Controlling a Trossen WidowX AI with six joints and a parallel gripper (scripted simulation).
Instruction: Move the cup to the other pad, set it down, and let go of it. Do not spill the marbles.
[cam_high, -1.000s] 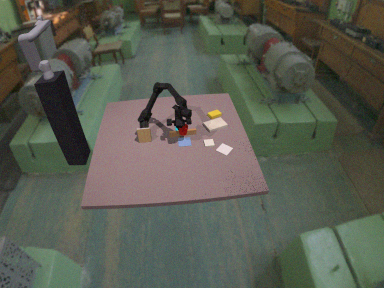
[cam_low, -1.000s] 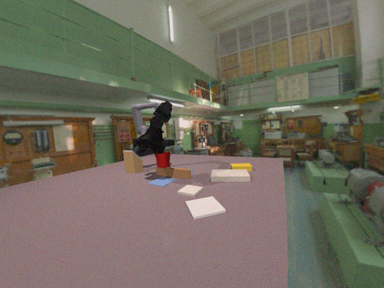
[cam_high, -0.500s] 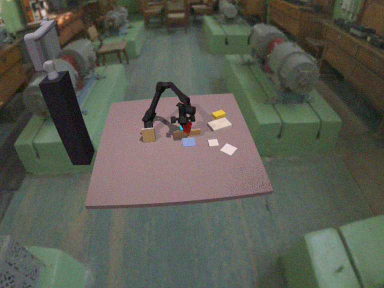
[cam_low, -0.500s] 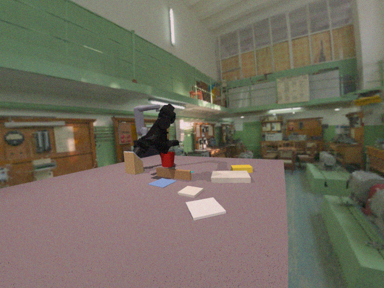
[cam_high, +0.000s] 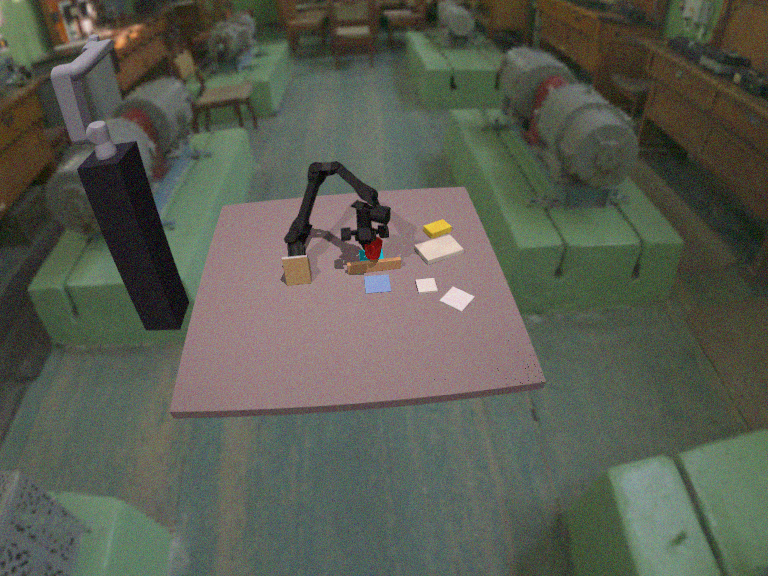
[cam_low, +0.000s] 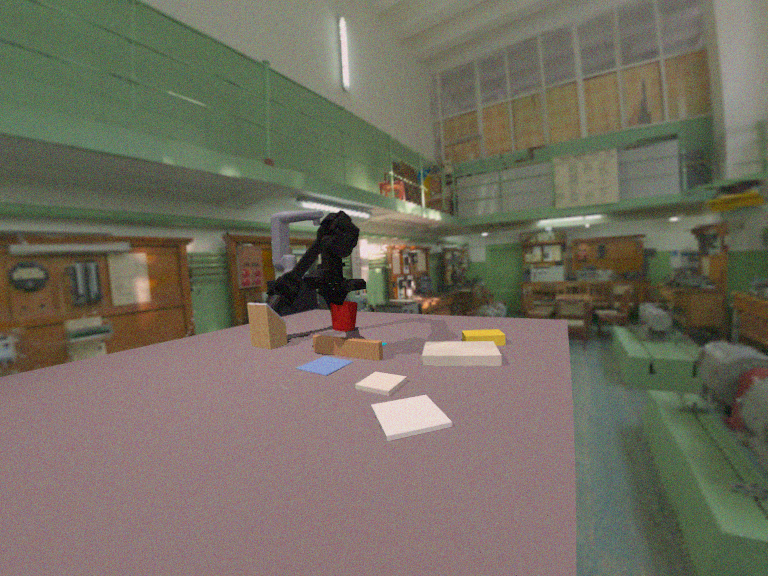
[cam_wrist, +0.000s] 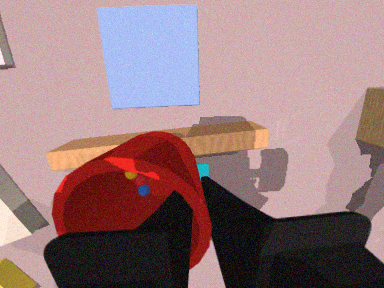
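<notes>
Right now my gripper tip is 40 mm short of the blue marble, 20 mm to the right of it and 20 mm above it. Round my gripper tip: wooden bar 30 mm ahead, 90 mm below; then red cup 30 mm ahead; then yellow marble 50 mm ahead, 20 mm below.
</notes>
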